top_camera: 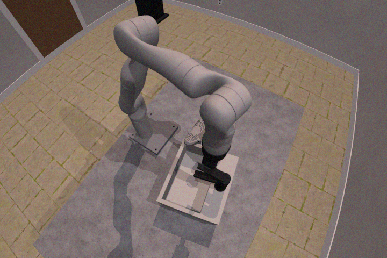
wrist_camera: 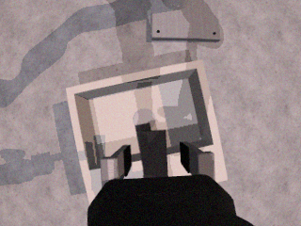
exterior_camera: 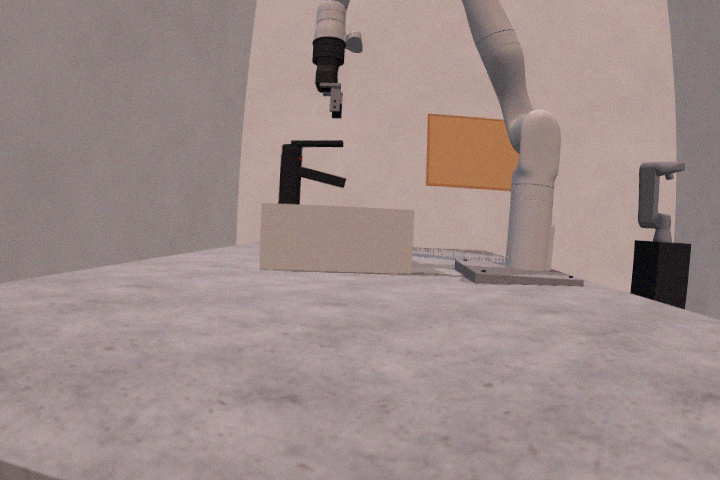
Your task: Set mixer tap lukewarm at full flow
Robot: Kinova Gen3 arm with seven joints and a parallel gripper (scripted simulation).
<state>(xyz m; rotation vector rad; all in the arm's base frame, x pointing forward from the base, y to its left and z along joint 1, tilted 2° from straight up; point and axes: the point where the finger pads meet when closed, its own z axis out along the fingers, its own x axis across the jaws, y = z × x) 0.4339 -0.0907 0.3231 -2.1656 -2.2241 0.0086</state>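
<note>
My gripper is now 9 cm above the lever and 4 cm short of it. From my hand the other things lie so: black mixer tap: 13 cm below, 7 cm ahead; sink basin: 32 cm below, 2 cm to the right, 2 cm behind.
</note>
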